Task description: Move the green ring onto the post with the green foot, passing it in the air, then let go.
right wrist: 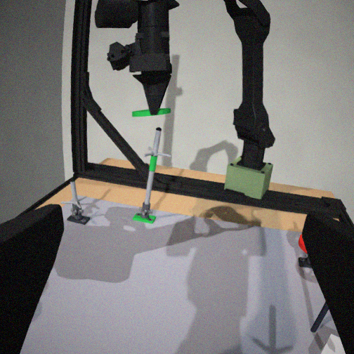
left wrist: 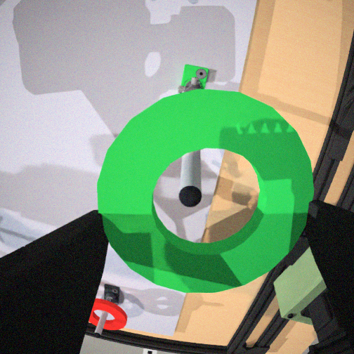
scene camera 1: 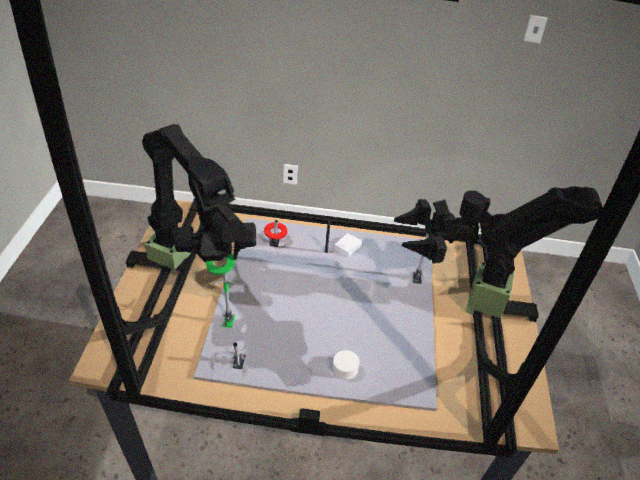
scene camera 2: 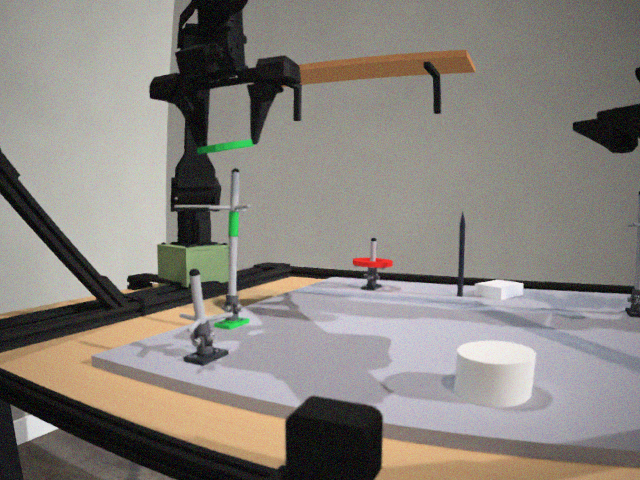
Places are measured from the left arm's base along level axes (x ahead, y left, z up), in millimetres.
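Where they show: left gripper, fingertip midpoint: (scene camera 1: 220,260) (scene camera 2: 227,147); right gripper, fingertip midpoint: (scene camera 1: 397,231) (scene camera 2: 584,121); left arm's base, origin of the base link: (scene camera 1: 168,238) (scene camera 2: 193,244); right arm's base, origin of the base link: (scene camera 1: 495,277).
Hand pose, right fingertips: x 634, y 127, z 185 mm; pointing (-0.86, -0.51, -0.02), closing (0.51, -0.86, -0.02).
Note:
Each offset is from my right fingertips to the top centre of the thing. "spot": to the spot under its first point.
My left gripper (scene camera 2: 227,146) (left wrist: 208,218) is shut on the green ring {dx -363, dy -262, dz -30 mm} (scene camera 1: 222,270) (scene camera 2: 227,146) (left wrist: 127,175) (right wrist: 142,113), gripping its outer edge. The ring is nearly level, above the post {spot: dx -353, dy -257, dz -177 mm} (scene camera 2: 233,258) (left wrist: 191,175) (right wrist: 150,185) with the green foot {spot: dx -348, dy -266, dz -249 mm} (scene camera 1: 229,320) (scene camera 2: 232,323) (right wrist: 145,219). In scene view 2 and the right wrist view a gap shows between the ring and the black post tip. In the left wrist view the tip shows through the hole, left of its centre. My right gripper (scene camera 1: 400,232) (right wrist: 186,222) is open and empty, far from the ring.
A thin cross rod crosses the green-footed post near its top. A short post with a black foot {spot: dx -254, dy -373, dz -254 mm} (scene camera 2: 205,356) (right wrist: 78,220) stands nearby. A red ring {dx -384, dy +78, dz -208 mm} (scene camera 1: 267,230) (scene camera 2: 361,262) is around a back post. A dark spike {dx -225, dy +109, dz -120 mm} (scene camera 1: 327,240) (scene camera 2: 461,258), white block {dx -174, dy +159, dz -240 mm} (scene camera 1: 347,244) and white cylinder {dx -13, dy -266, dz -225 mm} (scene camera 1: 345,364) stand farther right.

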